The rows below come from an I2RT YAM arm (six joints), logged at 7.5 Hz.
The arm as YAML. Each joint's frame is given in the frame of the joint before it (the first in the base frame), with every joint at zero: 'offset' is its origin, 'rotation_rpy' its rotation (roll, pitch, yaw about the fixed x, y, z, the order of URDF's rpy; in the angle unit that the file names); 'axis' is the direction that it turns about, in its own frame. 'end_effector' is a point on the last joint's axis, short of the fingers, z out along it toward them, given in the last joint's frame.
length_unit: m
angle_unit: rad
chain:
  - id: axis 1
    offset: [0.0, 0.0, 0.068]
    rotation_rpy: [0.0, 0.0, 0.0]
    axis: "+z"
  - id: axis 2
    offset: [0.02, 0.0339, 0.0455]
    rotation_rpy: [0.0, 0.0, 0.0]
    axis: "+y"
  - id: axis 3
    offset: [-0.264, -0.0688, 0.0]
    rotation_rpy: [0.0, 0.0, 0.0]
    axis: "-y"
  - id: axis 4
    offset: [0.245, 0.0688, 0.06]
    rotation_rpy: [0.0, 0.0, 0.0]
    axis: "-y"
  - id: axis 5
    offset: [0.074, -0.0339, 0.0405]
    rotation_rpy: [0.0, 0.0, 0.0]
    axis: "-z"
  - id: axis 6
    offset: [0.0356, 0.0, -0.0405]
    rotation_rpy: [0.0, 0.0, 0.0]
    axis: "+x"
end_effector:
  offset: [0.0, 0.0, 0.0]
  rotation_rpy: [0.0, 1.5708, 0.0]
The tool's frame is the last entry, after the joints.
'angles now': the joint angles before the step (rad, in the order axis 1, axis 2, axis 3, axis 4, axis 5, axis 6). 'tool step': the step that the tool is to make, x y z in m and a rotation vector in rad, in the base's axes. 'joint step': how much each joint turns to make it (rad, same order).
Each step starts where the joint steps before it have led.
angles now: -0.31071, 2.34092, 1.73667, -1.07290, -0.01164, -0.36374
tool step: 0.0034, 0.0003, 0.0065, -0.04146, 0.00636, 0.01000
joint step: 0.00651, 0.00017, 0.02799, -0.02134, 0.04158, 0.00079
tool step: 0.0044, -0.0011, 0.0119, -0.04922, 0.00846, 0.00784
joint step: 0.00466, -0.00008, 0.04932, -0.04293, 0.04959, 0.00162
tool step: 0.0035, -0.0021, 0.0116, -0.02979, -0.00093, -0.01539
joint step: -0.00006, -0.00017, 0.04729, -0.03944, 0.02671, 0.01786
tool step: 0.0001, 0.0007, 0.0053, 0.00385, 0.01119, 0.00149
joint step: 0.00156, -0.00015, 0.02084, -0.03282, -0.00039, 0.00003
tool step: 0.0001, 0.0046, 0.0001, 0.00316, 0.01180, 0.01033
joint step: 0.01014, 0.00028, 0.00033, -0.01224, 0.00040, -0.00015
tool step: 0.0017, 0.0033, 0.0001, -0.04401, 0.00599, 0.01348
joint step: 0.01184, -0.00008, -0.00025, 0.00627, 0.04386, 0.00306
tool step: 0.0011, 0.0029, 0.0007, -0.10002, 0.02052, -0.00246
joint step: 0.01495, -0.00005, -0.00004, 0.00112, 0.09957, 0.02830
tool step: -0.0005, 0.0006, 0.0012, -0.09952, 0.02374, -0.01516
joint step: 0.00872, 0.00020, 0.00063, -0.00880, 0.09919, 0.03619
